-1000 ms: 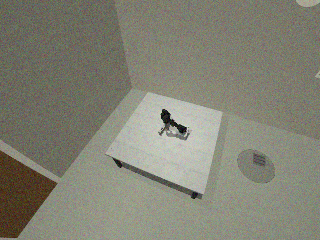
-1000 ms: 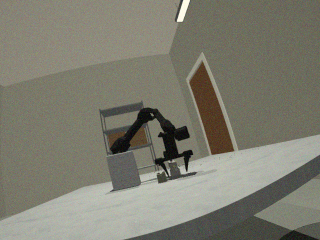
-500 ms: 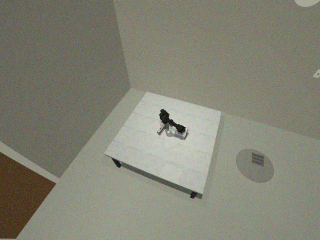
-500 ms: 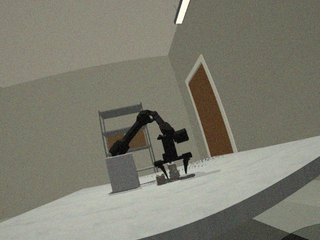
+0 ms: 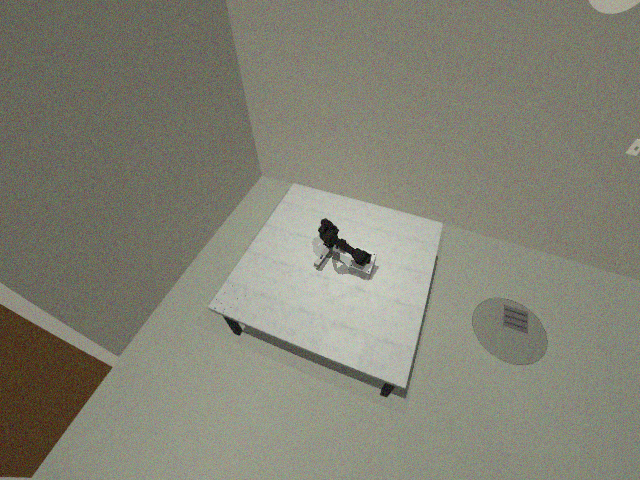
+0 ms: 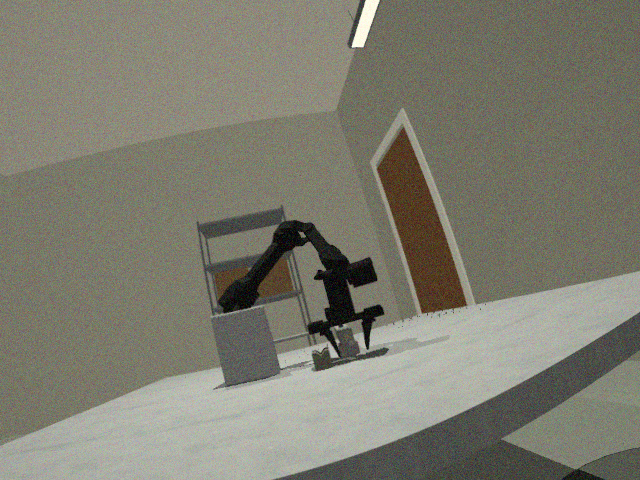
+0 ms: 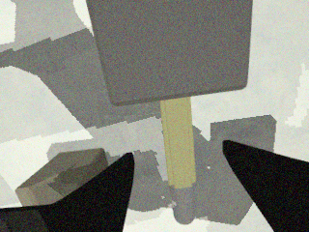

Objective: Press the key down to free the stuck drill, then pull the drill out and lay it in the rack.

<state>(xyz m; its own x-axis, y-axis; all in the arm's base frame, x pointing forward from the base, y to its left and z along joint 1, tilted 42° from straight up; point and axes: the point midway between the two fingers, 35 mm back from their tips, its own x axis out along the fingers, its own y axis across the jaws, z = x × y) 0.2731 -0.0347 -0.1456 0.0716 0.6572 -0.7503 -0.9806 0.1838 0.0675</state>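
Now: the drill 40 mm to the left of my gripper tip and 40 mm above it. Round my gripper tip: dark blue key 30 mm ahead, 160 mm to the left, 40 mm above; grey fixture block 20 mm ahead, 140 mm to the left, 40 mm above; rack 80 mm behind, 10 mm to the right, 10 mm above.
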